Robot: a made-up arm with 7 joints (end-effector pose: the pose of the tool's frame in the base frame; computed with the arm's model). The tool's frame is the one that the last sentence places. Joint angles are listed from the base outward.
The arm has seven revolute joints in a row. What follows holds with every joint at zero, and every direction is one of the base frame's.
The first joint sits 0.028 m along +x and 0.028 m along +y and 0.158 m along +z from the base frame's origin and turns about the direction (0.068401, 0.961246, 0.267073).
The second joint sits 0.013 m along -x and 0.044 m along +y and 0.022 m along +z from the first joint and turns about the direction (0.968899, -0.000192, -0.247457).
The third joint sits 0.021 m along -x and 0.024 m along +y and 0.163 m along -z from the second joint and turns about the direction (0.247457, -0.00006, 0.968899).
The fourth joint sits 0.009 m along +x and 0.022 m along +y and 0.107 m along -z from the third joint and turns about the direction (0.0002, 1, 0.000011).
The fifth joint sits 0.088 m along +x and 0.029 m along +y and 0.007 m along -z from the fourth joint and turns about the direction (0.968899, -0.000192, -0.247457).
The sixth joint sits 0.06 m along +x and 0.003 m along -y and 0.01 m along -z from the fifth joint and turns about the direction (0.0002, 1, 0.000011).
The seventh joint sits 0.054 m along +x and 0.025 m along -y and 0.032 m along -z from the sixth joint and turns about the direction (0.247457, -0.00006, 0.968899).
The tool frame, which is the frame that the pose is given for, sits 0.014 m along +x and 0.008 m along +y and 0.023 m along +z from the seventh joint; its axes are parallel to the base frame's.
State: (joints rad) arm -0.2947 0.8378 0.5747 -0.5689 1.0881 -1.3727 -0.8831
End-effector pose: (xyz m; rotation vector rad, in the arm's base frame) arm 0.1914 0.2327 0.1315 2.7148 -0.3880 -1.3328
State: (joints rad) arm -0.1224 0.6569 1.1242 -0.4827 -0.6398 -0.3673 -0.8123
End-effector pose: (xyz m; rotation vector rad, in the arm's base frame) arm 0.0849 0.3131 0.2153 0.8485 -1.1950 -0.2924
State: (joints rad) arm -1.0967 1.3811 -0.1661 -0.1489 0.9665 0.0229 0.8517
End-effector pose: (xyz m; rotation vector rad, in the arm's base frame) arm 0.2667 0.2249 0.3467 1.9620 -1.9582 0.7618
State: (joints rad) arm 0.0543 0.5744 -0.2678 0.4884 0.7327 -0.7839 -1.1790
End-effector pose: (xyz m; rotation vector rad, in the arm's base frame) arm 0.1465 0.2088 -0.1692 0.6035 0.5876 -2.0703
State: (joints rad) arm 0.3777 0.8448 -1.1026 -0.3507 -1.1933 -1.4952 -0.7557
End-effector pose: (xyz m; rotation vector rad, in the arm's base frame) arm 0.0829 0.1606 -0.0352 -0.9094 -0.6496 -0.4952
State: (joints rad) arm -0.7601 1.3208 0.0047 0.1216 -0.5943 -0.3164 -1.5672
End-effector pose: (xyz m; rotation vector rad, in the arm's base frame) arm 0.2922 0.2563 0.3042 0.9436 -0.2491 -1.5771
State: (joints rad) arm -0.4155 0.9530 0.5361 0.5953 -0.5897 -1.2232 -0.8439
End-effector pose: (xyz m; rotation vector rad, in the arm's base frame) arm 0.2254 0.3944 0.1966 0.9685 -1.1575 -0.3150
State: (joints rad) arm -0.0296 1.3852 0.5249 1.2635 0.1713 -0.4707 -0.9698
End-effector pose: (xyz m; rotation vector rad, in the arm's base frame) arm 0.1631 0.5297 0.1734 0.8140 0.8560 -0.2047
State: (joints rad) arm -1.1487 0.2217 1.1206 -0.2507 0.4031 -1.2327 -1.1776
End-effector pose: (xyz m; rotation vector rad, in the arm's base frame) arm 0.2213 0.2331 0.1827 1.7373 -1.2949 0.0385
